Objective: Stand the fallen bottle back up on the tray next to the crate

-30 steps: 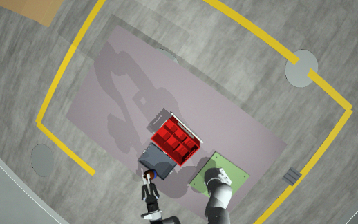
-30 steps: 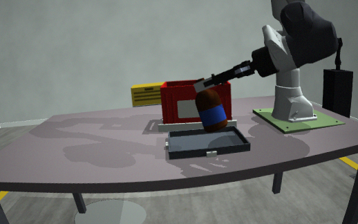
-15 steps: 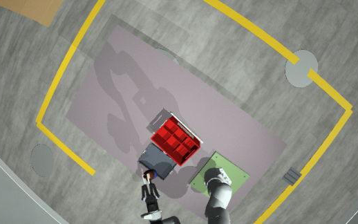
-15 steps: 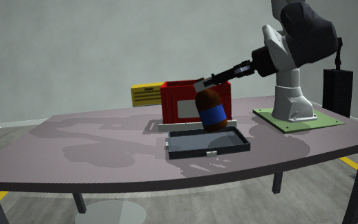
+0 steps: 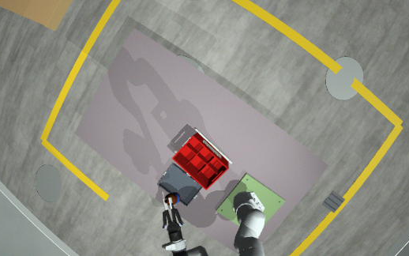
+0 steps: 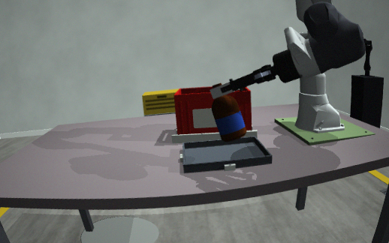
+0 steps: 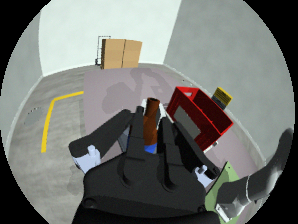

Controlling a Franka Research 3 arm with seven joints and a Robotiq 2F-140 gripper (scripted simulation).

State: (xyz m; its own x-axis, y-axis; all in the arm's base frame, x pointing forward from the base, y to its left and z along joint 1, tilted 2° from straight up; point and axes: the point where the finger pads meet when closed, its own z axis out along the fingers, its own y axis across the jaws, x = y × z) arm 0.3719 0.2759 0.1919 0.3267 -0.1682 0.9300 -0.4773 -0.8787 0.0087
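Right now the glass bottle is 60 mm below my hand. The rest, counted from my hand: tray 200 mm below, 50 mm to the right, 10 mm ahead; red crate 300 mm to the right, 130 mm below, 40 mm ahead.
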